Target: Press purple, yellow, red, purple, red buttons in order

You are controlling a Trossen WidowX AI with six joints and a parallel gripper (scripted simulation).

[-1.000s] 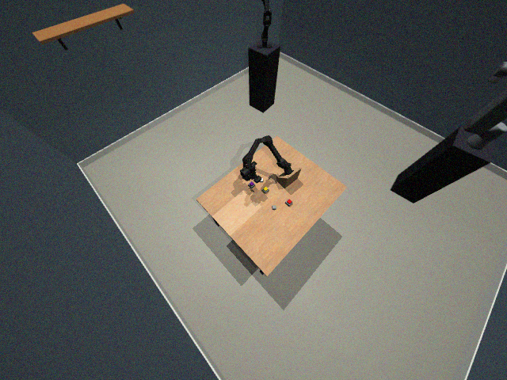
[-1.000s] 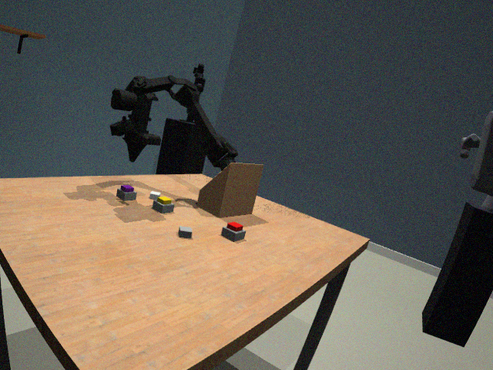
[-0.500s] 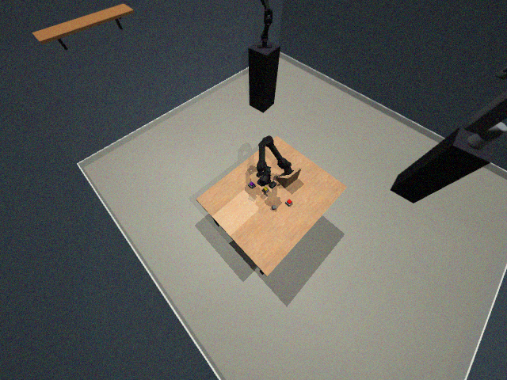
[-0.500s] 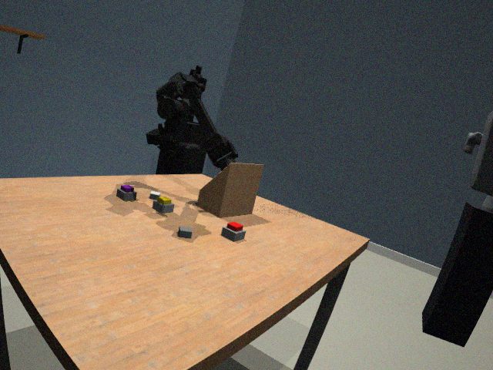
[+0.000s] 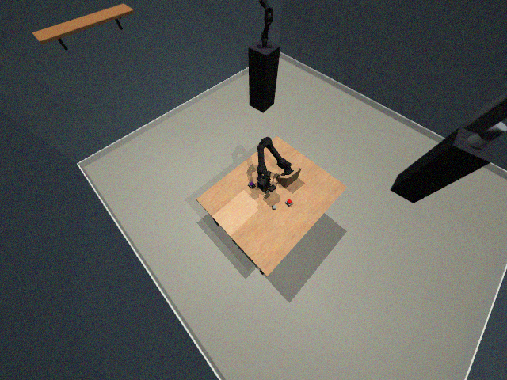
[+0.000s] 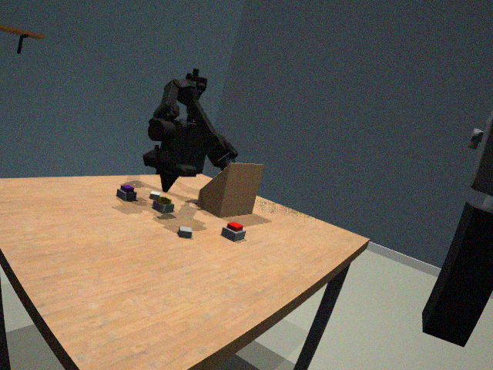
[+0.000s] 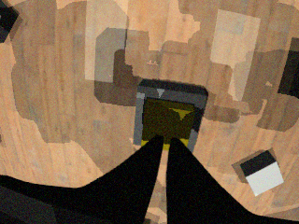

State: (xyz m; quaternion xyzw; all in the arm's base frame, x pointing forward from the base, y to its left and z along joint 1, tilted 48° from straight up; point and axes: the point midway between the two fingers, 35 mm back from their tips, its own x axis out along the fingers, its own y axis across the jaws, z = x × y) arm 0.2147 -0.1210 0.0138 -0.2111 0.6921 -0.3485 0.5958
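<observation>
Now: the yellow button 30 mm below my gripper tip. Also, from my gripper tip: purple button 40 mm ahead, 130 mm to the right, 30 mm below; then small grey block 90 mm ahead, 170 mm to the left, 50 mm below; then pale block 60 mm behind, 100 mm to the right, 50 mm below.
</observation>
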